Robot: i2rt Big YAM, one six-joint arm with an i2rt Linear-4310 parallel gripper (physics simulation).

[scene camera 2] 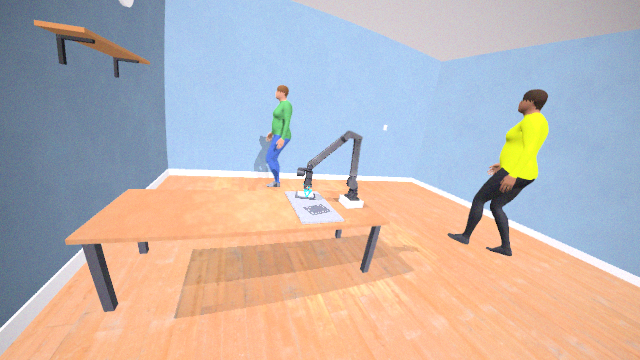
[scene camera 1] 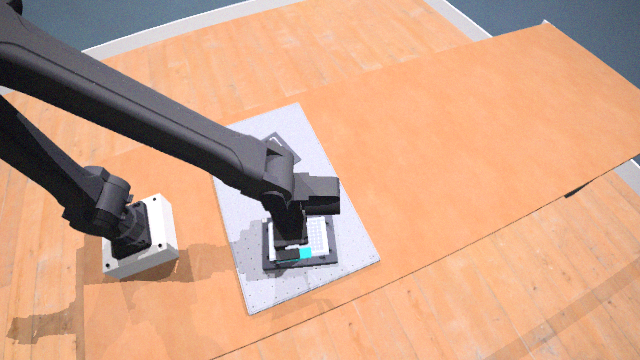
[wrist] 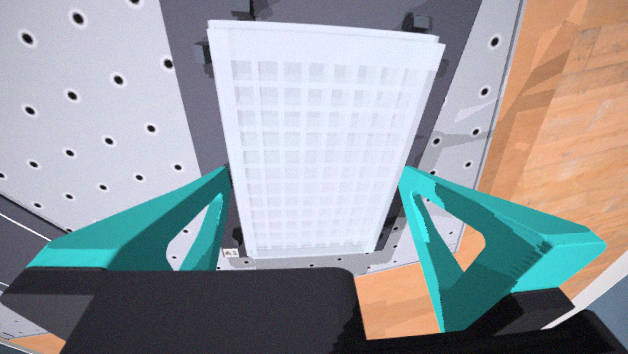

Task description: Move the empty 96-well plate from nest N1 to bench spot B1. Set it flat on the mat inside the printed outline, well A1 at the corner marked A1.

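Frame: origin at the arm's base, x right, y ahead, z up, level; millimetres.
Seen in the pictures: gripper, fingertip midpoint: (scene camera 2: 306, 194) (scene camera 1: 295, 239) (wrist: 317, 175); arm's base, link origin: (scene camera 2: 351, 197) (scene camera 1: 131, 230).
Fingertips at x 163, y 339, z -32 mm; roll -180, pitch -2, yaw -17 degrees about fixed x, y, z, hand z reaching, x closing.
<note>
Pixels of each thing's top centre, then the offset from my fingertips to it. "spot": a spot on its surface instead. Level surfaces: height alone.
- white 96-well plate, top centre: (wrist: 320, 181) (scene camera 1: 297, 236) dx +1, dy +6, dz +12 mm
- dark nest N1, top centre: (wrist: 318, 175) (scene camera 1: 297, 237) (scene camera 2: 305, 193) dx +1, dy +6, dz +8 mm
- A1 tag, surface spot: (wrist: 230, 253) spot: dx -75, dy -48, dz -2 mm
- bench spot B1 mat, surface height: dz -12 mm
- wooden table, surface height: dz -27 mm
The white 96-well plate (scene camera 1: 318, 236) (wrist: 320, 145) sits in the dark nest N1 (scene camera 1: 334, 259) (wrist: 185, 100), between its small corner posts. An A1 tag (wrist: 230, 253) shows beside the plate's near left corner in the wrist view. My gripper (wrist: 317, 175) (scene camera 2: 308, 195) is open, with its teal fingertips on either side of the plate's long sides, close to them. In scene camera 1 the gripper body hides part of the plate. The bench spot B1 mat (scene camera 2: 317, 209) lies on the grey board; in scene camera 1 the arm partly hides that mat (scene camera 1: 291, 148).
The perforated grey board (scene camera 1: 350, 245) (scene camera 2: 330, 218) lies on the wooden table (scene camera 1: 450, 125) (scene camera 2: 190, 215). The arm's white base block (scene camera 1: 167, 225) (scene camera 2: 351, 202) stands beside the board. Two people, in green (scene camera 2: 282, 120) and yellow (scene camera 2: 525, 145), stand beyond the table.
</note>
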